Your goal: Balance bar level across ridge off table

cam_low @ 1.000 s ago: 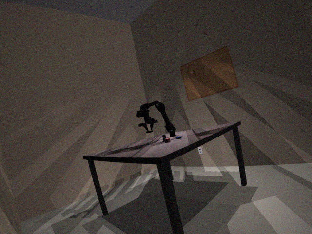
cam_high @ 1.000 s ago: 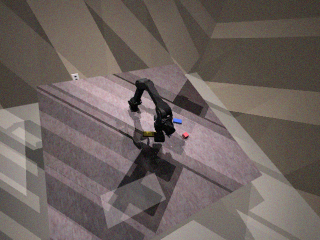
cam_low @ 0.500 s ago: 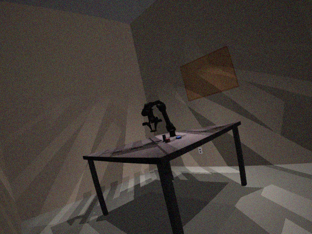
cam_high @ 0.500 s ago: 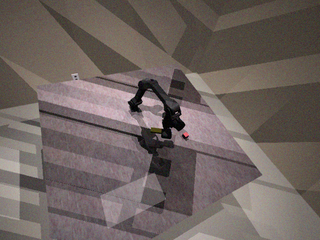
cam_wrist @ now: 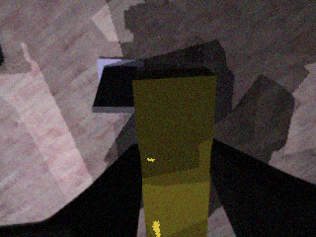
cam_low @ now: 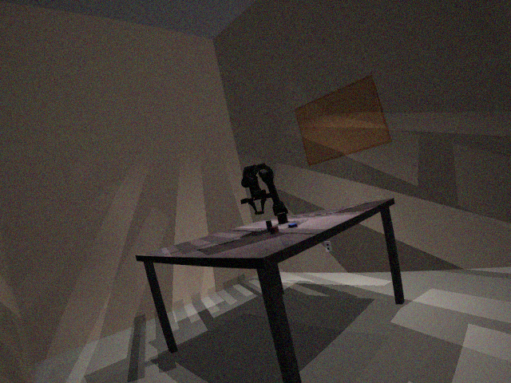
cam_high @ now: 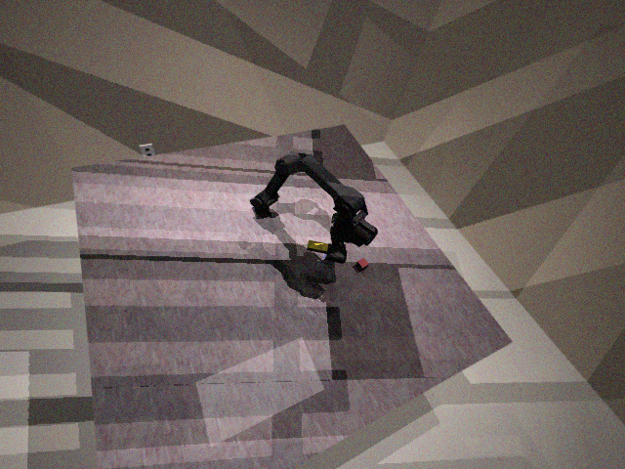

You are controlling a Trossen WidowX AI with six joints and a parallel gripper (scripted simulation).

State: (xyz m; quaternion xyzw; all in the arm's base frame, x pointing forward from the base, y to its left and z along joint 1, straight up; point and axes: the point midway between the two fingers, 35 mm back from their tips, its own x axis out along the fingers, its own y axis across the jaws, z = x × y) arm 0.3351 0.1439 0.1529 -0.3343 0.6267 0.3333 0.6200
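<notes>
Now: gripper tip 130 mm to the right of the small red block, 100 mm above it and 50 mm short of it. Round my gripper tip: blue block: 140 mm to the left, 110 mm below, 100 mm behind; yellow bar: 20 mm to the right, 20 mm behind.
</notes>
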